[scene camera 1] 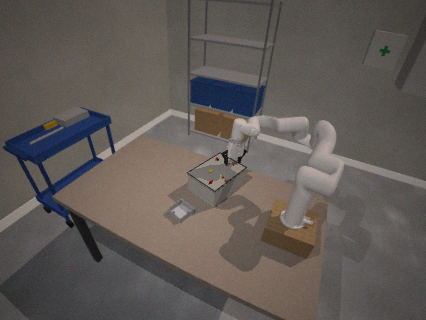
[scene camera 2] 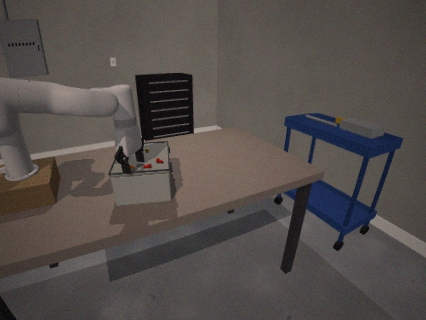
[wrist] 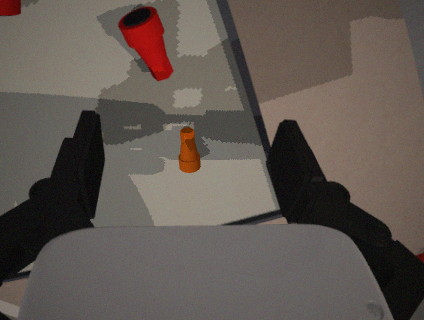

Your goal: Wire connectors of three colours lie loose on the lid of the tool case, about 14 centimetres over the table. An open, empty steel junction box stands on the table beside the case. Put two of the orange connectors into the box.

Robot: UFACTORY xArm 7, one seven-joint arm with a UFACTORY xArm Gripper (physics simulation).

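Places are measured from the arm's base along level axes (x ahead, y right, z down), in centimetres.
Pixels of known places: gripper, fingertip midpoint: (scene camera 1: 232, 163) (scene camera 2: 134, 167) (wrist: 190, 138); arm's base, origin of the base link: (scene camera 1: 292, 219) (scene camera 2: 22, 172).
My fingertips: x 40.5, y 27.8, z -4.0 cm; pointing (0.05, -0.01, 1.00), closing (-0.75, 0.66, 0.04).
Observation:
For each thing: its top centre in the pictures, then the offset to it from my fingertips.
- tool case's, middle of its top: (scene camera 2: 143, 155) (scene camera 1: 217, 169) dz +0.2, dx +6.7, dy -9.6 cm
- orange connector, middle of its top: (wrist: 188, 159) dz -0.6, dx -0.6, dy -0.7 cm
- open steel junction box, middle of its top: (scene camera 1: 180, 208) dz +10.8, dx +17.2, dy -37.4 cm
- yellow connector, middle of its top: (scene camera 2: 147, 148) (scene camera 1: 210, 170) dz -0.9, dx +9.6, dy -13.5 cm
My gripper (scene camera 1: 234, 161) (scene camera 2: 133, 162) (wrist: 190, 138) is open and empty, over the lid at the tool case's (scene camera 1: 202, 192) (scene camera 2: 142, 189) end nearest the shelf. In the wrist view an orange connector (wrist: 189, 152) lies on the lid between the spread fingers, apart from both. Two more orange connectors (scene camera 1: 223, 176) (scene camera 1: 226, 180) lie close together near the lid's right edge in scene camera 1. The open steel junction box (scene camera 1: 173, 216) stands on the table beside the case and looks empty; it does not show in scene camera 2.
Red connectors (scene camera 1: 211, 182) (scene camera 2: 159, 161) (wrist: 150, 45) and a yellow connector (scene camera 1: 211, 171) (scene camera 2: 147, 150) also lie on the lid. One red connector is near the fingers. A small red patch (wrist: 421, 257) shows at the wrist view's right edge. The arm stands on a wooden block (scene camera 1: 290, 237).

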